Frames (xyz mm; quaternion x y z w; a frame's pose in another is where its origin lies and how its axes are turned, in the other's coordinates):
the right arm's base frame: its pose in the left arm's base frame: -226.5 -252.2 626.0 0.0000 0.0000 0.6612 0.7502
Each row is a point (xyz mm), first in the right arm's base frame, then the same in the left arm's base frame.
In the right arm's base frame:
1: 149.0 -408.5 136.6
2: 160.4 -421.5 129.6
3: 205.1 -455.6 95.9
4: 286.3 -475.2 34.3
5: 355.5 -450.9 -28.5
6: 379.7 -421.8 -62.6
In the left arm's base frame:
1: 197.5 -155.7 762.6
2: 211.8 -146.0 755.6
3: 251.3 -106.0 721.9
4: 280.9 -27.9 660.3
5: 265.5 43.8 597.5
6: 239.7 71.5 563.4

